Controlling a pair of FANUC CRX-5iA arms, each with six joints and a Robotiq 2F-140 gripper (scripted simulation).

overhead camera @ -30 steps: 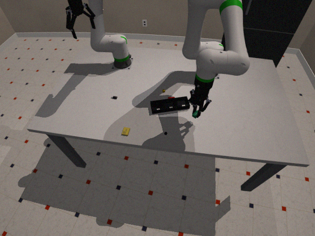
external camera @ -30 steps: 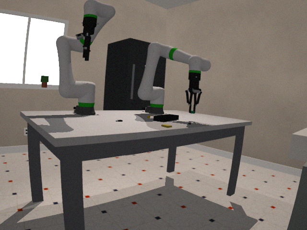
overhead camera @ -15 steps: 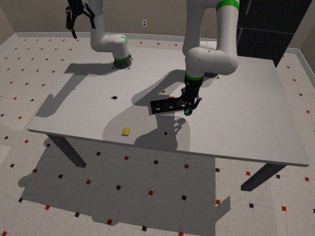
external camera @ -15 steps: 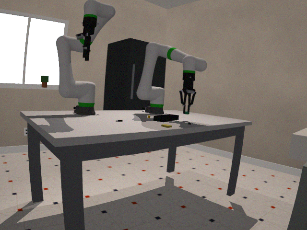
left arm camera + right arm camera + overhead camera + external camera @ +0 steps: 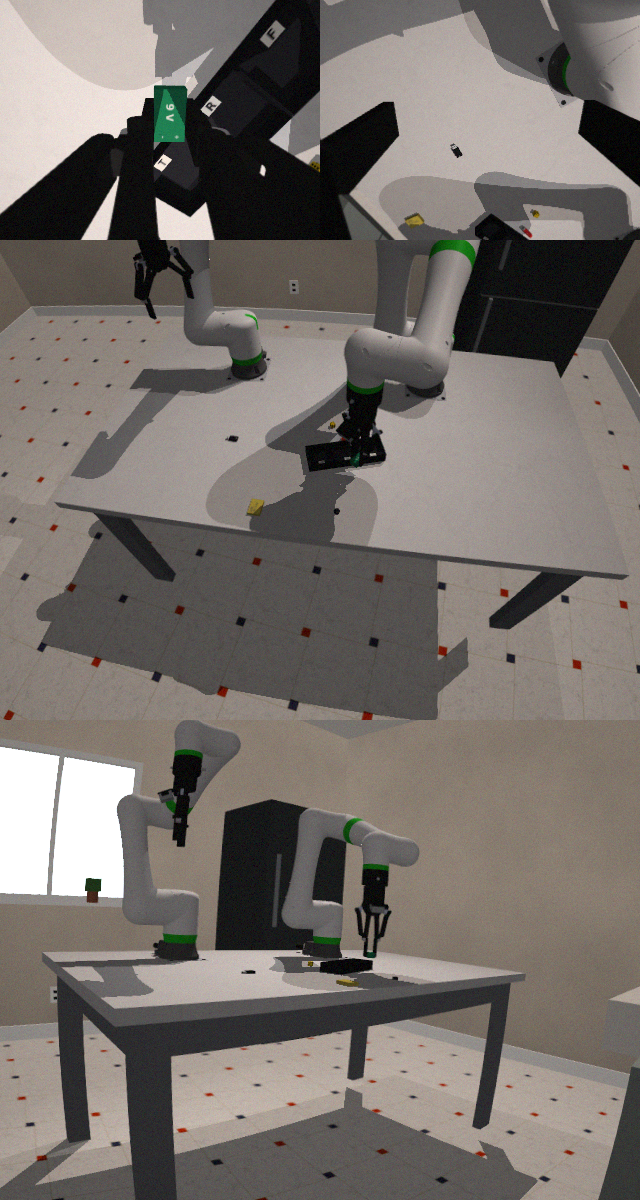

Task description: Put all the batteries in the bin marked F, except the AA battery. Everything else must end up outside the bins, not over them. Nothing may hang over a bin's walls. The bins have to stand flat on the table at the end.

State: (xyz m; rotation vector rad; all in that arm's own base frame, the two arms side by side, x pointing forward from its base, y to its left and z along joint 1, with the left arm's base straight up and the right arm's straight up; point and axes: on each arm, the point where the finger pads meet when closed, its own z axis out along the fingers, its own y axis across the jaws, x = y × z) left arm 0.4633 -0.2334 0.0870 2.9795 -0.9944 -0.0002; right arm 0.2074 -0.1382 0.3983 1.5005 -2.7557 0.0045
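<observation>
My left gripper is now 60 mm past the three joined black bins, 50 mm to the left of it and 70 mm above it. From my left hand the other things lie so: red cylindrical battery (130 mm behind, 50 mm to the right, 80 mm below); small black round piece (160 mm ahead, 40 mm to the right, 80 mm below); green 9 V battery (10 mm behind, 30 mm below).
</observation>
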